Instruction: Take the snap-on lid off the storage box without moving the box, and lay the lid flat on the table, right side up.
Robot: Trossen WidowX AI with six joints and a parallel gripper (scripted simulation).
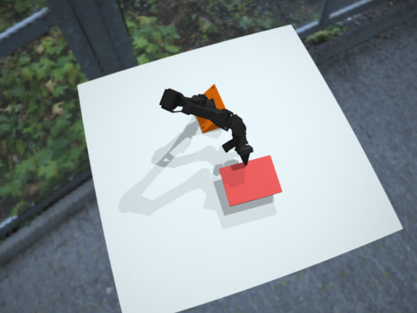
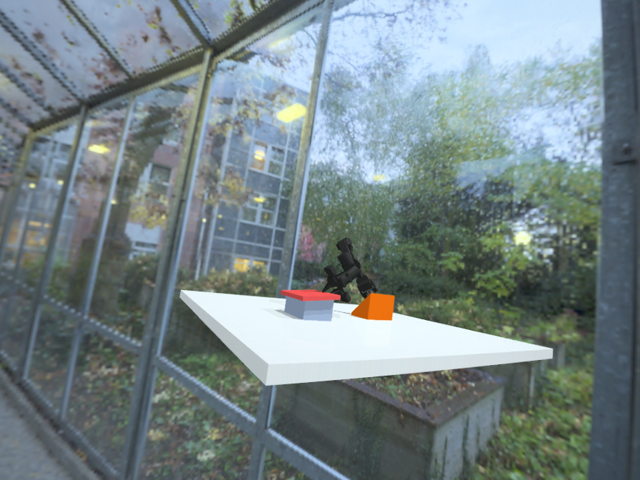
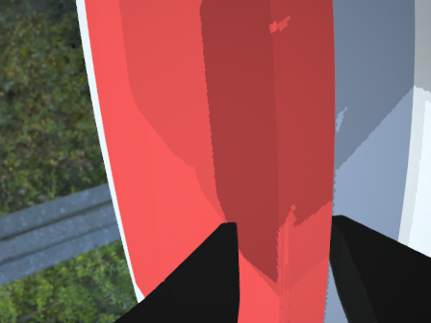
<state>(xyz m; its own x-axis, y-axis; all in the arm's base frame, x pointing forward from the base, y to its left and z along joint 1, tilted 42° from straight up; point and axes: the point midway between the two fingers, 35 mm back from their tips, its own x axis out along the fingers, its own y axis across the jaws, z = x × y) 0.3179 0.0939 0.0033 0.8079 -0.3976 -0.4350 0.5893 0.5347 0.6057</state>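
Right now my gripper tip is 8 cm short of the red lid. From my gripper tip the other things lie so: grey storage box 7 cm ahead, 5 cm below.
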